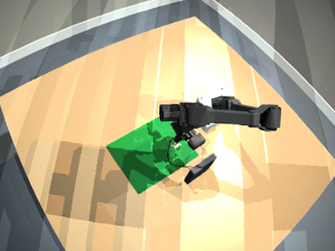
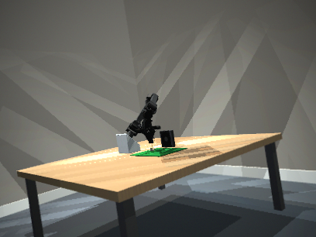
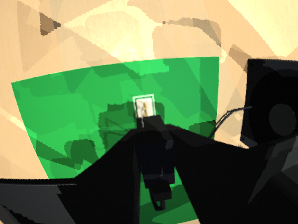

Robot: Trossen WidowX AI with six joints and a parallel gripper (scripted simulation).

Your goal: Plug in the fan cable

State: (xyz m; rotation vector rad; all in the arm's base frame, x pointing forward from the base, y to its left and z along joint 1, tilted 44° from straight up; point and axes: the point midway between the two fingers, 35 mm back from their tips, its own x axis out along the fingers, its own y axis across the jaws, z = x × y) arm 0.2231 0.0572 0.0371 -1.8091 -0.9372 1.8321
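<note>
Right now my gripper tip is 1 cm short of the white four-pin fan header and 7 cm above it. Round my gripper tip: black fan plug 1 cm ahead, 1 cm above; black fan 1 cm behind, 14 cm to the left, 1 cm below; green board 11 cm ahead, 2 cm to the right, 8 cm below.
</note>
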